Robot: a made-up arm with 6 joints. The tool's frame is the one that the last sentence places.
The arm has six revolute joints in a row. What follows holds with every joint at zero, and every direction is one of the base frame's. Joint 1 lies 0.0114 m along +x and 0.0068 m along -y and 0.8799 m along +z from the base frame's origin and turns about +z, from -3.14 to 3.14 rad. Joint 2 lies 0.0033 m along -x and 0.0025 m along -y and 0.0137 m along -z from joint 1 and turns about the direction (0, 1, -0.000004), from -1.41 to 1.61 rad. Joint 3 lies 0.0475 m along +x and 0.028 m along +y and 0.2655 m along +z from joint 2 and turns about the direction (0, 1, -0.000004), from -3.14 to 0.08 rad. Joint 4 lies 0.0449 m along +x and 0.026 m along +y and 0.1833 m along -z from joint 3 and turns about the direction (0, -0.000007, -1), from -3.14 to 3.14 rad. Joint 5 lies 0.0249 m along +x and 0.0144 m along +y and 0.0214 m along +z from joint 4 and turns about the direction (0, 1, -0.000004), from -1.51 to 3.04 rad. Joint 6 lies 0.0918 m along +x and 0.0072 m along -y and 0.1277 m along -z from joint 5 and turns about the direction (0, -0.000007, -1), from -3.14 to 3.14 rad. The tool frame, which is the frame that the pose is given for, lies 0.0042 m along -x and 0.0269 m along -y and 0.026 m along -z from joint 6; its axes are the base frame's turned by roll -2.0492, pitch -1.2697 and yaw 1.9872 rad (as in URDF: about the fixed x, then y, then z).
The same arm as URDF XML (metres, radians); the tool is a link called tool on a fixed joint. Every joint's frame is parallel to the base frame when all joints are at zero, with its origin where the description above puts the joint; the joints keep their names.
<robot name="arm">
  <joint name="tool_joint" type="fixed">
    <parent link="link6"/>
    <child link="tool"/>
    <origin xyz="-0.0042 -0.0269 -0.0260" rpy="-2.0492 -1.2697 1.9872"/>
  </joint>
  <joint name="joint 6" type="revolute">
    <parent link="link5"/>
    <child link="link6"/>
    <origin xyz="0.0918 -0.0072 -0.1277" rpy="0.0000 0.0000 0.0000"/>
    <axis xyz="0 0 -1"/>
    <limit lower="-3.1400" upper="3.1400"/>
  </joint>
  <joint name="joint 5" type="revolute">
    <parent link="link4"/>
    <child link="link5"/>
    <origin xyz="0.0249 0.0144 0.0214" rpy="0.0000 0.0000 0.0000"/>
    <axis xyz="0 1 0"/>
    <limit lower="-1.5100" upper="3.0400"/>
  </joint>
  <joint name="joint 4" type="revolute">
    <parent link="link3"/>
    <child link="link4"/>
    <origin xyz="0.0449 0.0260 -0.1833" rpy="0.0000 0.0000 0.0000"/>
    <axis xyz="0 0 -1"/>
    <limit lower="-3.1400" upper="3.1400"/>
  </joint>
  <joint name="joint 3" type="revolute">
    <parent link="link2"/>
    <child link="link3"/>
    <origin xyz="0.0475 0.0280 0.2655" rpy="0.0000 0.0000 0.0000"/>
    <axis xyz="0 1 0"/>
    <limit lower="-3.1400" upper="0.0800"/>
  </joint>
  <joint name="joint 2" type="revolute">
    <parent link="link1"/>
    <child link="link2"/>
    <origin xyz="-0.0033 -0.0025 -0.0137" rpy="0.0000 0.0000 0.0000"/>
    <axis xyz="0 1 0"/>
    <limit lower="-1.4100" upper="1.6100"/>
  </joint>
  <joint name="joint 1" type="revolute">
    <parent link="base_link"/>
    <child link="link1"/>
    <origin xyz="0.0114 -0.0068 0.8799" rpy="0.0000 0.0000 0.0000"/>
    <axis xyz="0 0 1"/>
    <limit lower="-3.1400" upper="3.1400"/>
  </joint>
  <link name="base_link"/>
  <link name="link1"/>
  <link name="link2"/>
  <link name="link3"/>
  <link name="link4"/>
  <link name="link5"/>
  <link name="link6"/>
  <link name="tool"/>
</robot>

